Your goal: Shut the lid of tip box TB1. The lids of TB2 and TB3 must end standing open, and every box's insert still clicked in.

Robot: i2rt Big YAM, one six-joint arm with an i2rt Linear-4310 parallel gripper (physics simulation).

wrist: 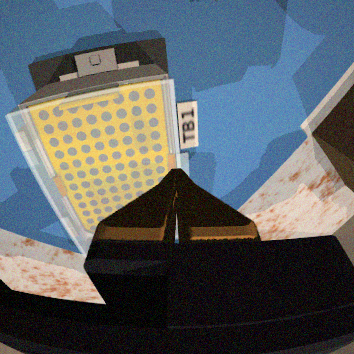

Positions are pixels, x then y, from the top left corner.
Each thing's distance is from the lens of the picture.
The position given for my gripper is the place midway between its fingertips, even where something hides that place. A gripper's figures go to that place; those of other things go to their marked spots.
my gripper (176,176): 13 cm
clear lid (92,150): 12 cm
blue mat (255,78): 22 cm
label (186,111): 20 cm
The marked spots on the clear lid and the label are 10 cm apart.
